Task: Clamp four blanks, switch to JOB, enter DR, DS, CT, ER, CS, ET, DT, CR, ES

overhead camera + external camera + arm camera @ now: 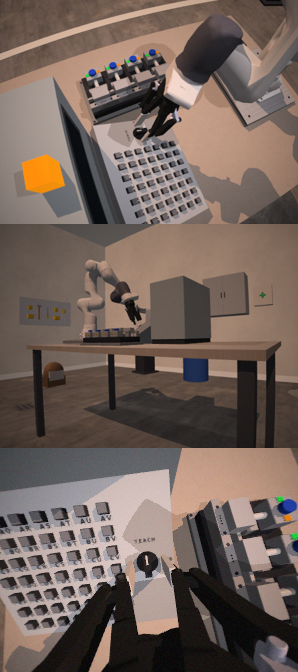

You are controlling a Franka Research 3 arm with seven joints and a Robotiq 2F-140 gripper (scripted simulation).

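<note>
The selector is 2 cm below my hand and 2 cm ahead of it. Round my hand: key panel: 12 cm to the left, 7 cm below, 2 cm ahead.
</note>
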